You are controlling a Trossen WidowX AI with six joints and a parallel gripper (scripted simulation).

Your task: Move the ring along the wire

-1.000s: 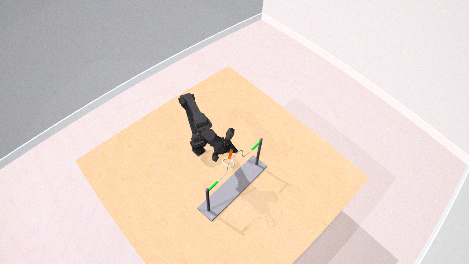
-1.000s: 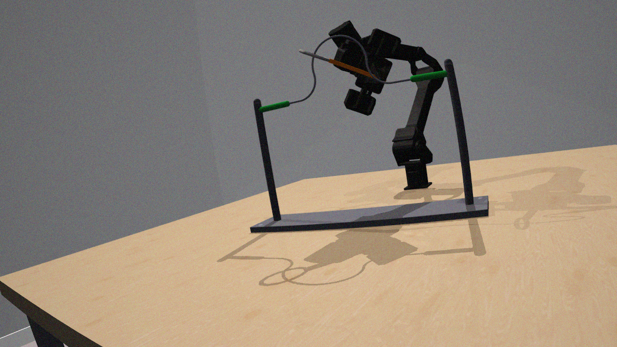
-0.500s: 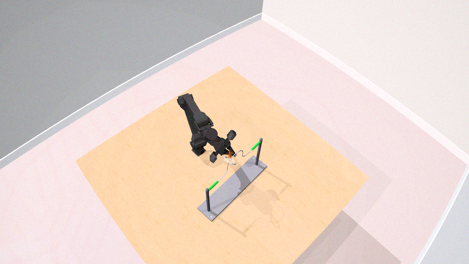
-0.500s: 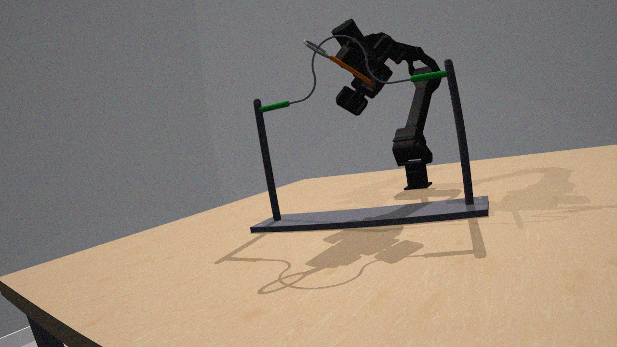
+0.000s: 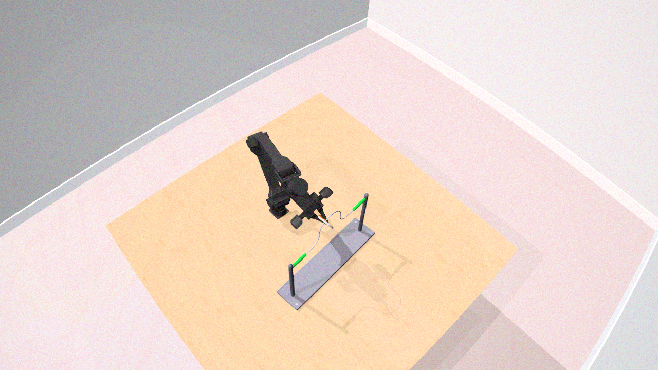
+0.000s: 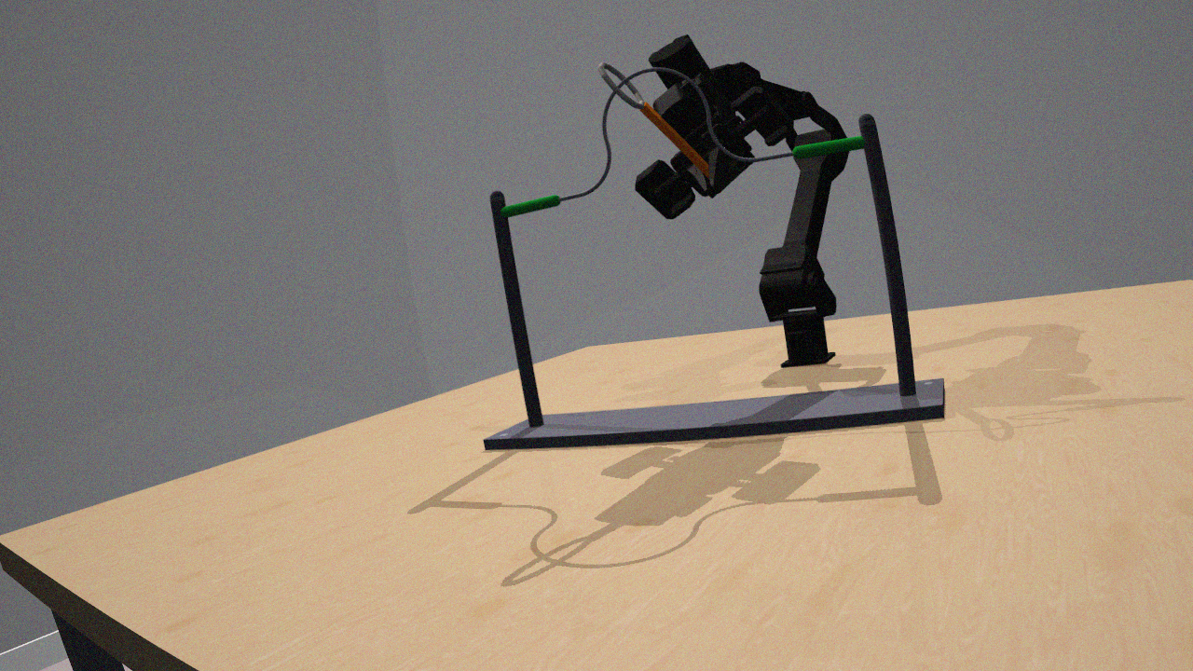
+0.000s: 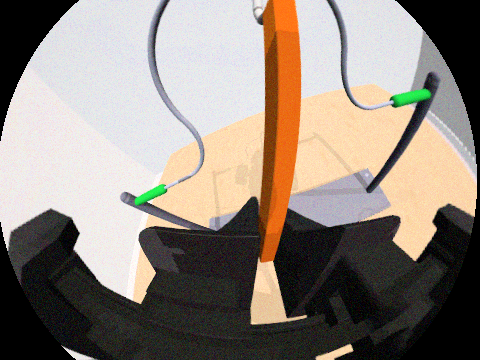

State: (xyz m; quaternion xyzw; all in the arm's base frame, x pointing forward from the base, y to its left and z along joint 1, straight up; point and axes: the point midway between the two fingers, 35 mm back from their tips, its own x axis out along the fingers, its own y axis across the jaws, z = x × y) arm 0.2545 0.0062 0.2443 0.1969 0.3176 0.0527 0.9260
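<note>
Right now the ring with orange handle is 20 mm ahead of my gripper tip, 40 mm to the right of it and 90 mm above it.
</note>
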